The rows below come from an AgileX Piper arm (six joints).
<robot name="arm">
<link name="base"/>
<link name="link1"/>
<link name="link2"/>
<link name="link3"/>
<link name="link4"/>
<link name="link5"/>
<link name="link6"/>
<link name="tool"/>
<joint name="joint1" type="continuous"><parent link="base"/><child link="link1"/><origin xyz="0.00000 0.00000 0.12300" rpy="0.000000 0.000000 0.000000"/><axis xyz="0 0 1"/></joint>
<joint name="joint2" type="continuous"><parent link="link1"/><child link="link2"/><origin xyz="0.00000 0.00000 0.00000" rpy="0.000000 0.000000 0.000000"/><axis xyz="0 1 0"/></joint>
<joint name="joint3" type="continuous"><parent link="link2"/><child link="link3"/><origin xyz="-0.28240 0.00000 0.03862" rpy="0.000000 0.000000 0.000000"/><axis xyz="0 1 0"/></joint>
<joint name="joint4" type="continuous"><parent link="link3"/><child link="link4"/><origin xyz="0.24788 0.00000 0.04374" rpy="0.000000 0.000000 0.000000"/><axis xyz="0.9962 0 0.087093"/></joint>
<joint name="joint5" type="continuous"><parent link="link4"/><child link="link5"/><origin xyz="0.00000 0.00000 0.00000" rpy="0.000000 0.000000 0.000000"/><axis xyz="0 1 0"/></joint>
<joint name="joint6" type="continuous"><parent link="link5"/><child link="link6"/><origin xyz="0.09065 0.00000 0.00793" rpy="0.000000 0.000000 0.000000"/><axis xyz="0.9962 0 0.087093"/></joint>
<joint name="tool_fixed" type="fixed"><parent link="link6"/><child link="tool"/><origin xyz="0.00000 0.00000 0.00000" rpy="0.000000 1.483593 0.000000"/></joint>
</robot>
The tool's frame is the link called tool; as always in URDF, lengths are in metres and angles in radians. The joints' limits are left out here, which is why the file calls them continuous.
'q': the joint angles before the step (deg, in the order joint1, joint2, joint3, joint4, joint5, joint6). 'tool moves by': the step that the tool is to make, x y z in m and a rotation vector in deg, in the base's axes. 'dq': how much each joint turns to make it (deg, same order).
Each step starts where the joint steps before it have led.
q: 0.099, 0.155, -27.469, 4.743, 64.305, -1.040
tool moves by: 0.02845, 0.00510, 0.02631, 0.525, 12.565, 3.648
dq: -0.004, 15.419, -6.762, 3.290, 4.216, -2.738
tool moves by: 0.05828, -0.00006, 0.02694, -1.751, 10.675, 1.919
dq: 0.009, 19.577, -8.880, -0.132, 0.309, -2.506
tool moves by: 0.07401, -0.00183, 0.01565, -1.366, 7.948, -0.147
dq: -0.004, 19.325, -10.907, -1.309, -0.455, -0.132
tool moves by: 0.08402, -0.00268, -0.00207, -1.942, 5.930, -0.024
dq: -0.002, 19.036, -12.722, -1.906, -0.376, -0.066
